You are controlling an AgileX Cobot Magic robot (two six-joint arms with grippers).
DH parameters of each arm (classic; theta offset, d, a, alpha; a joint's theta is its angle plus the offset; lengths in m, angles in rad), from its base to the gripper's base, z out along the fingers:
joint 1: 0 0.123 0 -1.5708
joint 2: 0.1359 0 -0.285 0
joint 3: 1.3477 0 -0.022 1.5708
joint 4: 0 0.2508 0 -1.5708
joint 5: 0 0 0.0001 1.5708
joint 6: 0 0.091 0 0
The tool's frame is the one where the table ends.
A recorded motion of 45 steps. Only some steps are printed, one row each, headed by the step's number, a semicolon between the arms.
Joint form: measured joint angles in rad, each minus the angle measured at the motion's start. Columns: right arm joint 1, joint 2, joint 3, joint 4, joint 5, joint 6; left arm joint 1, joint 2, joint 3, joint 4, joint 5, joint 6.
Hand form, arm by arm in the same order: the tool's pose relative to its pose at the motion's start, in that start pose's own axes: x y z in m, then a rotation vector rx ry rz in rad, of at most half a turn. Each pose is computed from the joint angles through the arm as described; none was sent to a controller.
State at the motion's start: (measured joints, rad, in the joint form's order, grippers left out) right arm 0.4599 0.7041 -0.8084 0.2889 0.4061 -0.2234; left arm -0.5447 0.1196 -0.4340 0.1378 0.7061 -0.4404
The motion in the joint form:
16: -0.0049 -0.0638 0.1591 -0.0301 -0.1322 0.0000; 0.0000 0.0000 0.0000 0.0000 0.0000 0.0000
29: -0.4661 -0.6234 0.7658 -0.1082 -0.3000 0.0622; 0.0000 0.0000 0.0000 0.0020 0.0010 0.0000
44: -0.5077 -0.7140 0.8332 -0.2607 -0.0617 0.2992; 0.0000 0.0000 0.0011 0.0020 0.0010 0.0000
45: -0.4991 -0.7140 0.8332 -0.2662 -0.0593 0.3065; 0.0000 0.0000 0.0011 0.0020 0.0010 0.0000
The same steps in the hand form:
16: 0.0337 -0.0060 -0.0005 0.0472 -0.0321 -0.0189; 0.0000 0.0000 0.0000 0.0000 0.0000 0.0000
29: 0.1849 -0.0389 -0.0521 0.5515 -0.1628 0.0261; 0.0000 0.0001 0.0000 -0.0016 0.0004 0.0015
44: 0.2250 -0.0394 -0.0531 0.6004 0.0203 0.1807; 0.0003 0.0002 0.0002 -0.0020 0.0014 0.0016
45: 0.2252 -0.0392 -0.0529 0.5939 0.0228 0.1815; 0.0003 0.0002 0.0002 -0.0020 0.0014 0.0016

